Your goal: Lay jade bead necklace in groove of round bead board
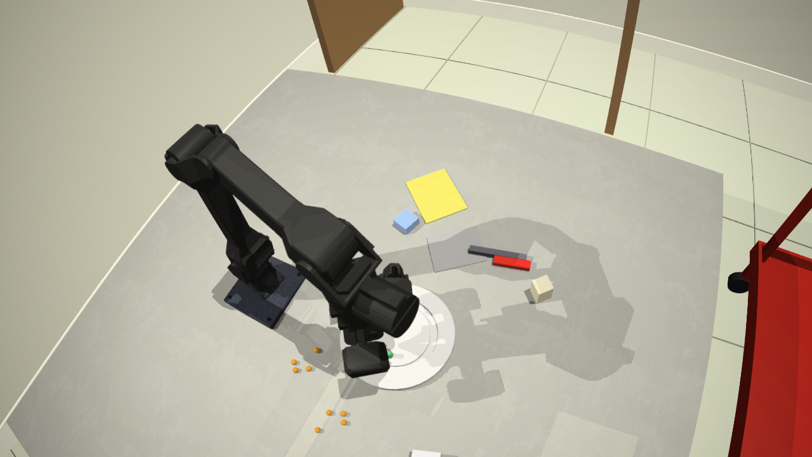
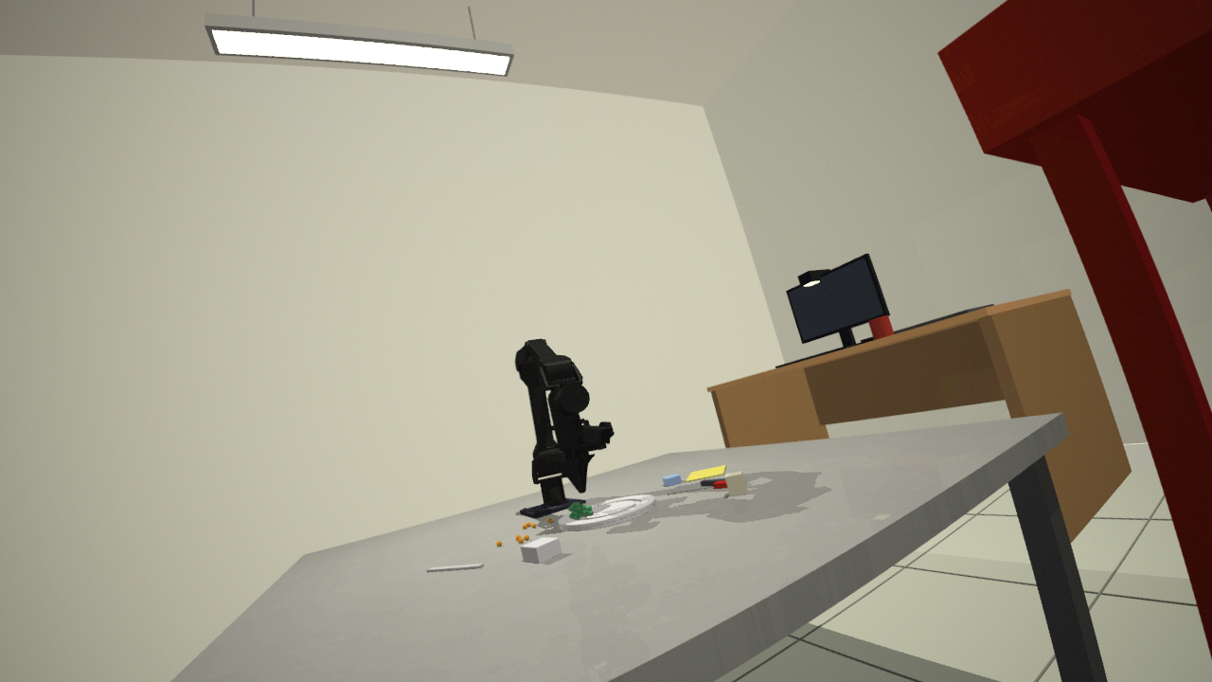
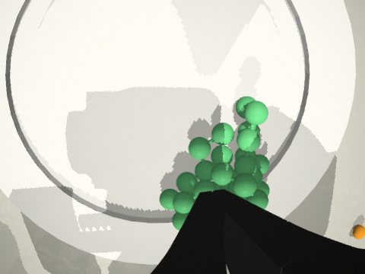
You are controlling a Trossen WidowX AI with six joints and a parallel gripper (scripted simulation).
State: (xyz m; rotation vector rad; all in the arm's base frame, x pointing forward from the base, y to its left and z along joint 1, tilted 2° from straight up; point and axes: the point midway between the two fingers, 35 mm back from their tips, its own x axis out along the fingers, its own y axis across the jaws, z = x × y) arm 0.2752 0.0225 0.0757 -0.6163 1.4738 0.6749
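Now: gripper tip 40 mm to the right of the inner disc, 40 mm above it and 20 mm short of it. The rest, counted from my gripper tip: blue cube 240 mm to the left, 120 mm behind, 50 mm below; grey sheet 240 mm to the left, 50 mm below; bead board 50 mm below, 40 mm to the left, 20 mm ahead.
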